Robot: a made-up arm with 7 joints. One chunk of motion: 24 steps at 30 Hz.
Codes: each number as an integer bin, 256 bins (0 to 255) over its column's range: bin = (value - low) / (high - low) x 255, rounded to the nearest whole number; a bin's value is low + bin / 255 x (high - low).
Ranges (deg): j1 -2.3..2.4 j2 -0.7..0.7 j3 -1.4..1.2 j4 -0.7..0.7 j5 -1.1..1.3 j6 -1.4..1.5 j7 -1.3..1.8
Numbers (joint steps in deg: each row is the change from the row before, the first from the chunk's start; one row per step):
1: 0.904 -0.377 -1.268 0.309 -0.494 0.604 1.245
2: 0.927 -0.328 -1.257 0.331 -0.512 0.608 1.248
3: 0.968 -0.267 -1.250 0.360 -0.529 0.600 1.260
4: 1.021 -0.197 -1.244 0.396 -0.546 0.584 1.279
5: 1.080 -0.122 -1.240 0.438 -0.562 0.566 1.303
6: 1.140 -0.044 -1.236 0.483 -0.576 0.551 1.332
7: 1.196 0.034 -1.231 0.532 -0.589 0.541 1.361
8: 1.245 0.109 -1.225 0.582 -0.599 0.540 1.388
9: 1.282 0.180 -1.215 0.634 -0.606 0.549 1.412
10: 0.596 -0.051 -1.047 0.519 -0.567 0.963 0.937
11: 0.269 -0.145 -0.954 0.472 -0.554 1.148 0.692
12: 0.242 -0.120 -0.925 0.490 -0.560 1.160 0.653
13: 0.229 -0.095 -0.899 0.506 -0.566 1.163 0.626
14: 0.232 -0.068 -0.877 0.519 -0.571 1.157 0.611
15: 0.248 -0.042 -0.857 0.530 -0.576 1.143 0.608
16: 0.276 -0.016 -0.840 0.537 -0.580 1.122 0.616
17: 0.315 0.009 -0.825 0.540 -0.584 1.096 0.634
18: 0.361 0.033 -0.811 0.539 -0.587 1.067 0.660
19: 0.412 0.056 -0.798 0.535 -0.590 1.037 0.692
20: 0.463 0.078 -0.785 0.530 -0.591 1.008 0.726
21: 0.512 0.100 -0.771 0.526 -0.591 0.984 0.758
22: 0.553 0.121 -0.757 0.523 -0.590 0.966 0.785
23: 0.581 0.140 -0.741 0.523 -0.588 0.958 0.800
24: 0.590 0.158 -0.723 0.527 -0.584 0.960 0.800
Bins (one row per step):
1: 174 59 13 184 64 176 209
2: 175 68 14 188 62 177 210
3: 177 79 15 193 61 176 211
4: 180 92 15 200 59 174 212
5: 183 105 16 207 57 173 214
6: 187 119 16 215 56 172 217
7: 190 134 17 224 54 171 219
8: 192 147 17 234 53 171 221
9: 194 160 18 243 52 171 223
10: 157 118 35 222 57 208 184
11: 139 101 44 213 58 224 164
12: 138 106 47 217 57 225 161
13: 137 110 49 220 57 225 158
14: 137 115 51 222 56 225 157
15: 138 120 53 224 56 224 157
16: 140 125 55 225 55 222 158
17: 142 129 56 226 55 219 159
18: 144 134 58 226 55 217 161
19: 147 138 59 225 54 214 164
20: 150 142 60 224 54 212 167
21: 153 146 62 223 54 210 169
22: 155 150 63 223 54 208 172
23: 156 153 65 223 54 207 173
24: 157 156 66 223 55 208 173

